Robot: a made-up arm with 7 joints.
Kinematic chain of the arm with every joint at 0, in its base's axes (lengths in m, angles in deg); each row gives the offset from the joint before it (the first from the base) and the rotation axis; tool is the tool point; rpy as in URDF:
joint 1: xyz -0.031 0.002 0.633 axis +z
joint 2: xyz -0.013 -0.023 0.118 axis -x
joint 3: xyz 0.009 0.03 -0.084 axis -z
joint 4: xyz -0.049 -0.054 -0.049 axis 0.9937 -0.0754 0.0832
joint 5: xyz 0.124 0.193 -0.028 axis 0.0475 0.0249 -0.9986
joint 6: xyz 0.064 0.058 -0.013 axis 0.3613 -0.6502 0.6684
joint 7: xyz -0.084 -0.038 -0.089 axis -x
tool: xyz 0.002 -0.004 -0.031 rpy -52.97 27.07 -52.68
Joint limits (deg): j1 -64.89..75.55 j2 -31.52..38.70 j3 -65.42..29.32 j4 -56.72..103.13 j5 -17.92..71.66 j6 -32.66..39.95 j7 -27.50..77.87
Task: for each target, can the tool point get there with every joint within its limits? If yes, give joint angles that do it. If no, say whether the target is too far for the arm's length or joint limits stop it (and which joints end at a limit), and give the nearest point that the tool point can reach.
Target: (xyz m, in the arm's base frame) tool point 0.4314 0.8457 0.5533
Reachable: no: too far | nearest point 0.1433 0.3201 0.5952 | short by 0.601 m
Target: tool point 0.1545 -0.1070 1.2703
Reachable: no: joint limits stop it (at a limit: joint 1, joint 2, joint 5, joint 6) | nearest point 0.0664 -0.0338 0.9508 | short by 0.339 m
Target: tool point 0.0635 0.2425 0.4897
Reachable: yes | joints -29.37 -25.63 -45.44 -20.41 21.33 -5.80 -1.80
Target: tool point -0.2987 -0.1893 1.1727
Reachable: no: joint limits stop it (at a limit: joint 1, joint 2, joint 5, joint 6) | nearest point -0.1838 -0.0849 0.9211 | short by 0.296 m
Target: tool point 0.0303 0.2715 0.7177
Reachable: yes | joints 9.33 -23.83 18.16 22.74 29.70 -27.19 -16.91
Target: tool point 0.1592 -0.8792 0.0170
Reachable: no: too far | nearest point 0.0466 -0.3573 0.4438 | short by 0.684 m
